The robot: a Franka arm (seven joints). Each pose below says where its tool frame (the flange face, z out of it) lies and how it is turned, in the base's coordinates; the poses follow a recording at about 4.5 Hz.
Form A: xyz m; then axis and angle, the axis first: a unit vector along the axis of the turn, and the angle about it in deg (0 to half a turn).
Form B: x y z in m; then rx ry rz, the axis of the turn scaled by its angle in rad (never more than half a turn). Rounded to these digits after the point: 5 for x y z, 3 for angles.
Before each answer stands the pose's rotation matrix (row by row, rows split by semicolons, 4 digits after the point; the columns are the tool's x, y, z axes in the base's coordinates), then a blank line. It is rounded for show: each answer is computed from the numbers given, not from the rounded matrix.
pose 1, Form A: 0.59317, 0.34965, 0.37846, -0.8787, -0.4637, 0.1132, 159.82
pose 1, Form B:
0.5583 0.7509 -0.3528; 0.8290 -0.5218 0.2014; -0.0329 -0.4049 -0.9138

0.59317, 0.34965, 0.37846, -2.451, -1.293, 0.316
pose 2, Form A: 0.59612, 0.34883, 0.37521, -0.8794, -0.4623, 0.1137, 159.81
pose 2, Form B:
0.5606 0.7489 -0.3534; 0.8274 -0.5242 0.2016; -0.0343 -0.4054 -0.9135

0.59612, 0.34883, 0.37521, -2.453, -1.289, 0.317
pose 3, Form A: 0.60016, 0.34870, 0.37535, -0.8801, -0.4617, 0.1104, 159.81
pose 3, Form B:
0.5631 0.7497 -0.3477; 0.8259 -0.5253 0.2049; -0.0290 -0.4026 -0.9149

0.60016, 0.34870, 0.37535, -2.455, -1.288, 0.308
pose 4, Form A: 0.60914, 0.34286, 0.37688, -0.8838, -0.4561, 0.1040, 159.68
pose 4, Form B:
0.5759 0.7450 -0.3365; 0.8173 -0.5346 0.2150; -0.0197 -0.3988 -0.9168

0.60914, 0.34286, 0.37688, -2.463, -1.271, 0.290
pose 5, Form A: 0.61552, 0.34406, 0.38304, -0.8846, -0.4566, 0.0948, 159.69
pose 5, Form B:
0.5786 0.7498 -0.3210; 0.8156 -0.5338 0.2232; -0.0040 -0.3909 -0.9204

0.61552, 0.34406, 0.38304, -2.465, -1.273, 0.264
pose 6, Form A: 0.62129, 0.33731, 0.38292, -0.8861, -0.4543, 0.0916, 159.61
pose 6, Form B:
0.5839 0.7480 -0.3155; 0.8118 -0.5375 0.2281; 0.0010 -0.3894 -0.9211

0.62129, 0.33731, 0.38292, -2.468, -1.266, 0.255
